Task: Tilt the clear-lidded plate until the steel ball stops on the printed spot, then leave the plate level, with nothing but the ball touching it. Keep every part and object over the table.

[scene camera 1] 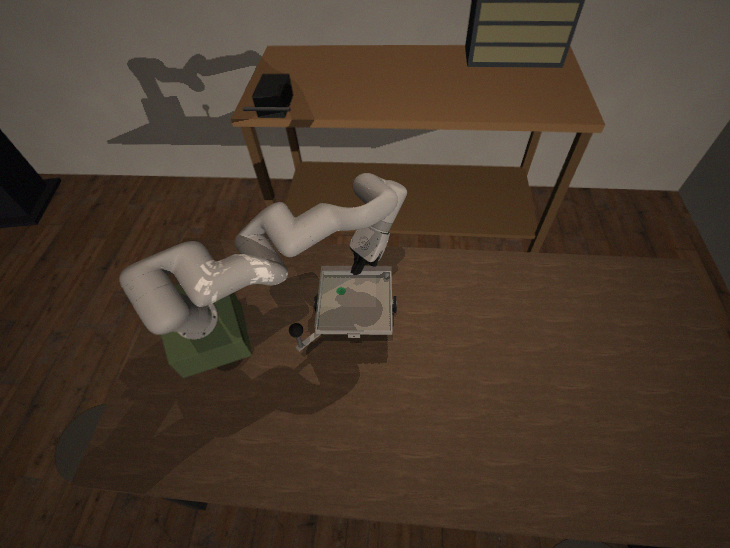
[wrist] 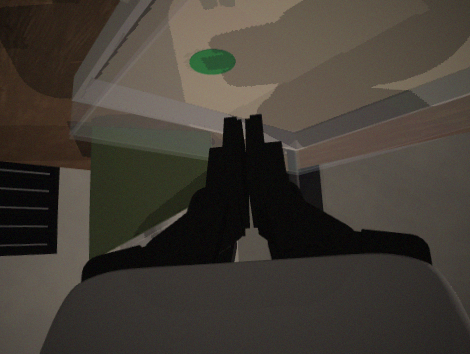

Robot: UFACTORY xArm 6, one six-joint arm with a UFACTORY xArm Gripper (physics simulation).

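Observation:
The clear-lidded plate (scene camera 1: 363,332) (wrist: 145,102) stands on the wooden table; its exact tilt is hard to judge. The green printed spot (scene camera 1: 341,290) (wrist: 212,61) is in its far left part in the scene view. A small grey round thing (scene camera 1: 386,275) in the far right corner looks like the steel ball; I cannot make out the ball in the wrist view. A black knob (scene camera 1: 296,330) stands on an arm at the plate's near left corner. My gripper (scene camera 1: 354,271) (wrist: 246,142) is shut and empty, its tips at the plate's far edge; contact is unclear.
The robot's green base block (scene camera 1: 206,361) (wrist: 130,185) stands left of the plate on the wooden table (scene camera 1: 501,383). Dark round pivots (scene camera 1: 394,304) flank the plate. A bench (scene camera 1: 412,82) behind carries a black box (scene camera 1: 273,91) and a drawer unit (scene camera 1: 521,44).

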